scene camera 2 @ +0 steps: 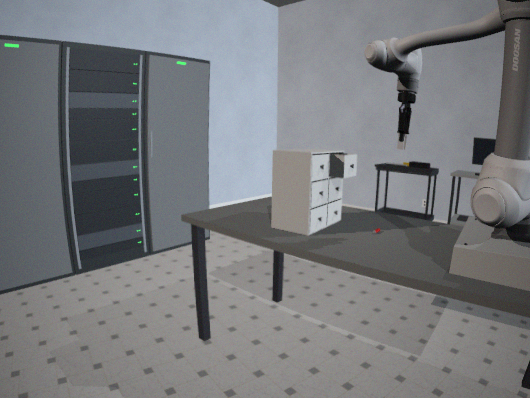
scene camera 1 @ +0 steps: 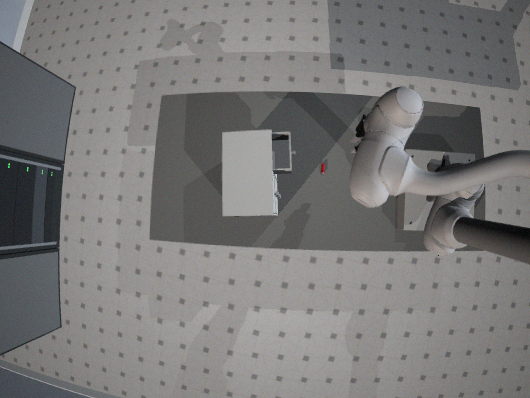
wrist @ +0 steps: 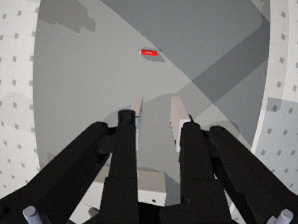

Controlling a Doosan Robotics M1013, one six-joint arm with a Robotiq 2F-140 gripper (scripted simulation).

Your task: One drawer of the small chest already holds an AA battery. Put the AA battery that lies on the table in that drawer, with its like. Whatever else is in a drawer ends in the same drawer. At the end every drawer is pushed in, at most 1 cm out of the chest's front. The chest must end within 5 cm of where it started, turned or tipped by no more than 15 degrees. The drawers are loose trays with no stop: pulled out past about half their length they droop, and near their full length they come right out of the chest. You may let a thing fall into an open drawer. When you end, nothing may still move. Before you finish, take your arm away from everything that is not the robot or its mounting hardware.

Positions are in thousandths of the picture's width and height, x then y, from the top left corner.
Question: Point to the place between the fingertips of my gripper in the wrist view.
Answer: At 525, 484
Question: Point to a small white chest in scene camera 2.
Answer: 550, 431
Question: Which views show the small white chest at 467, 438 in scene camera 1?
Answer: Scene camera 2 and scene camera 1 only.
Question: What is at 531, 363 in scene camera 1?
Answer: A drawer.
